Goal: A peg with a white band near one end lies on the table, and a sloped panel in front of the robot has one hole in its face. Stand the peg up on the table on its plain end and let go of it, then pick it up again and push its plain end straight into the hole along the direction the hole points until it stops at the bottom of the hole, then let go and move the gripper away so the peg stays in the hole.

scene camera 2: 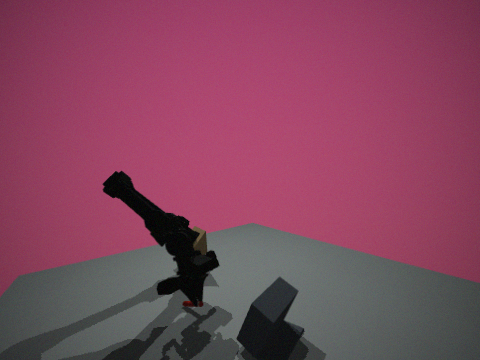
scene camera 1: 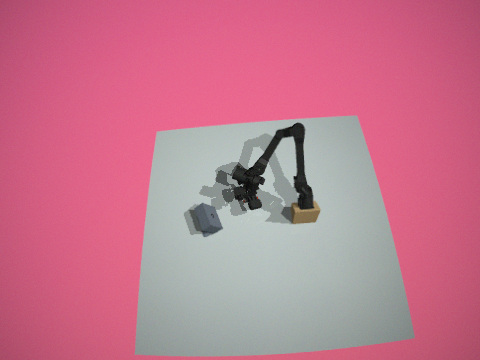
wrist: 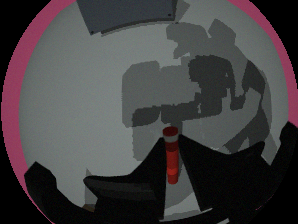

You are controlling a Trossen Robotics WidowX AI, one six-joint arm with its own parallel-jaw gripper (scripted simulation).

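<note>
A grey sloped panel is present, as is a red peg, held by the gripper. The wrist view also shows the gripper.
</note>
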